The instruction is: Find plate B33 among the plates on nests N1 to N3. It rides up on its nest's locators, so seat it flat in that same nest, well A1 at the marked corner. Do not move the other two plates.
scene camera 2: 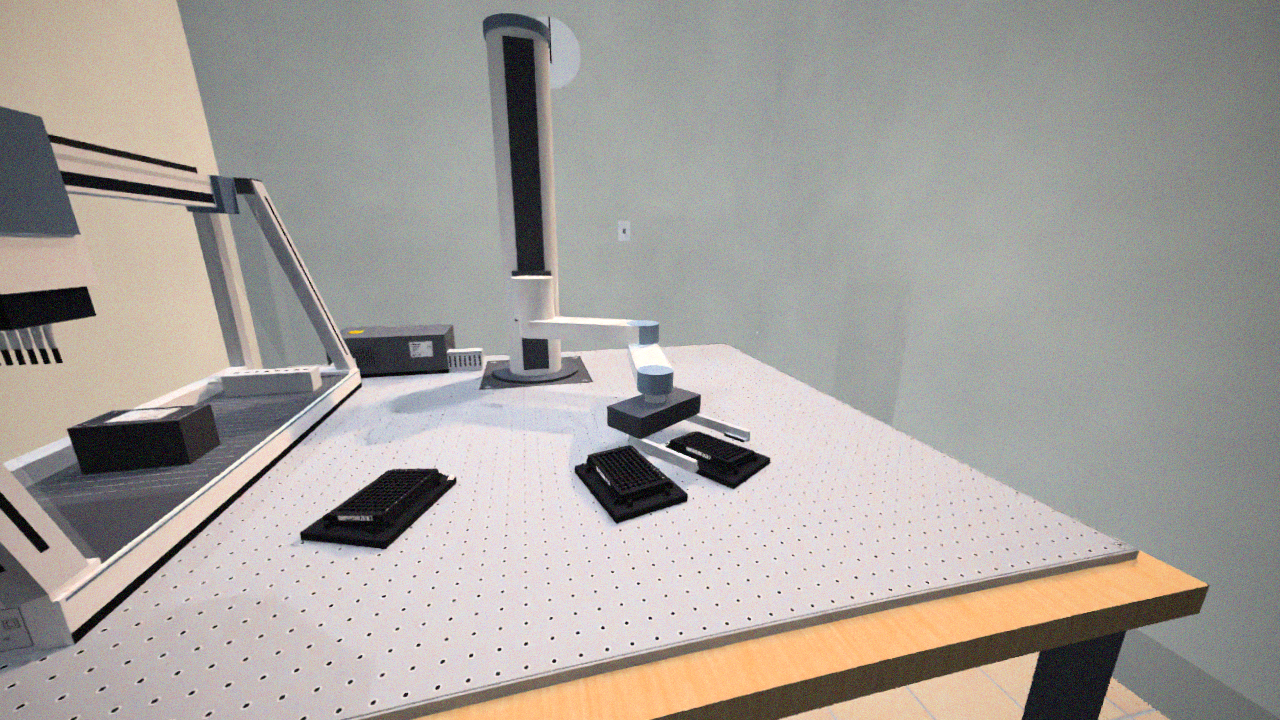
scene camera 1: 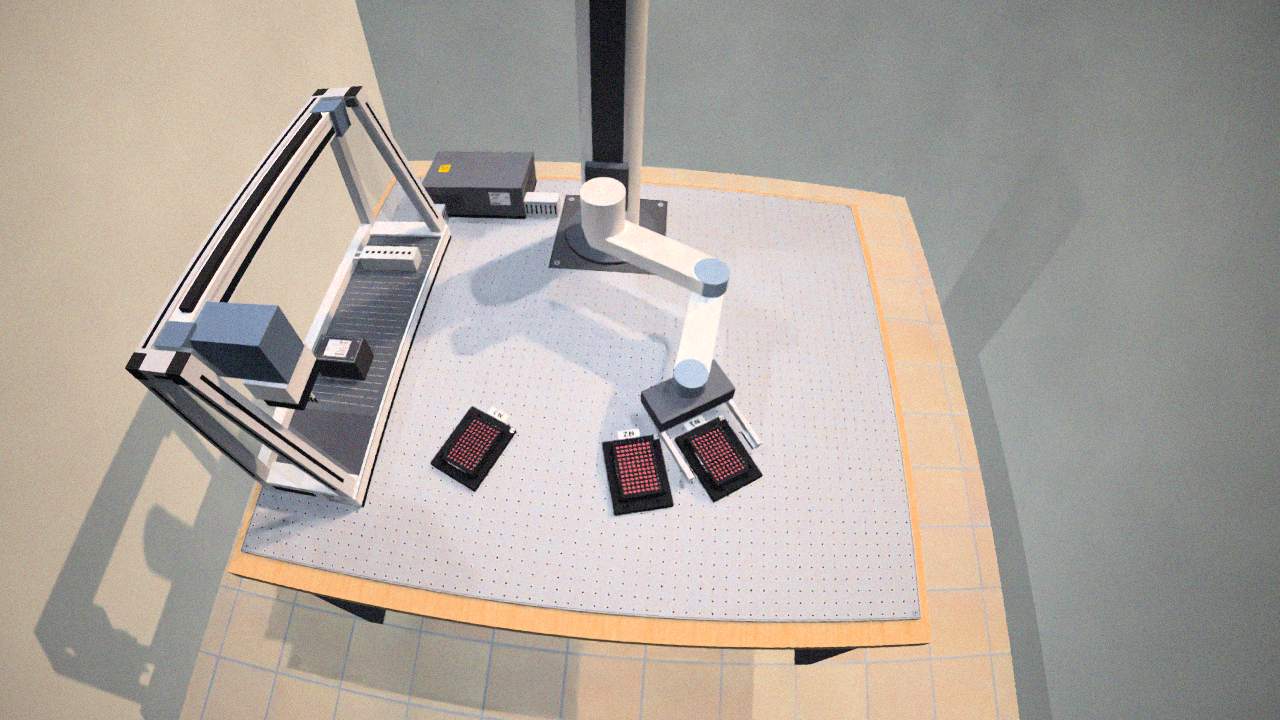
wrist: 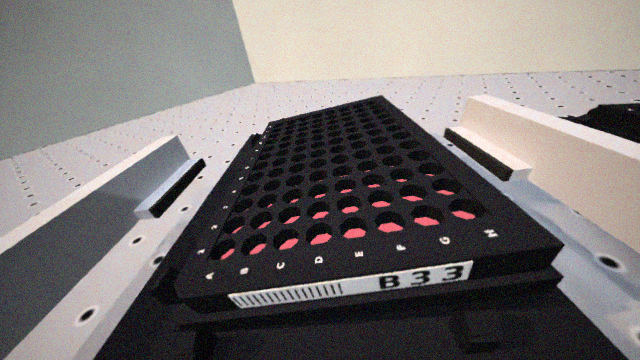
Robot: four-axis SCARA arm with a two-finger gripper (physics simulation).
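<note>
Plate B33 (scene camera 1: pixel 716 452) (scene camera 2: pixel 713 449) (wrist: pixel 372 252) is black with pink wells. It sits tilted on nest N1 (scene camera 1: pixel 716 493) (scene camera 2: pixel 748 469) (wrist: pixel 320 337), the right-hand nest, its H side higher than its A side in the wrist view. Well A1 is at the near left corner there; the nest's corner mark is hidden. My gripper (scene camera 1: pixel 724 461) (scene camera 2: pixel 722 451) (wrist: pixel 318 134) is open, one finger beyond each long side of the plate, with gaps between. The plate on N2 (scene camera 1: pixel 637 465) (scene camera 2: pixel 626 472) and the left-hand plate (scene camera 1: pixel 474 445) (scene camera 2: pixel 384 495) rest on their own nests.
The N2 nest (scene camera 1: pixel 642 507) (scene camera 2: pixel 626 514) stands close beside my finger on that side. A gantry frame (scene camera 1: pixel 268 429) (scene camera 2: pixel 290 259) over a dark deck stands at the left. A grey box (scene camera 1: pixel 483 183) (scene camera 2: pixel 398 349) is at the back, left of the arm's column (scene camera 1: pixel 635 107) (scene camera 2: pixel 521 161).
</note>
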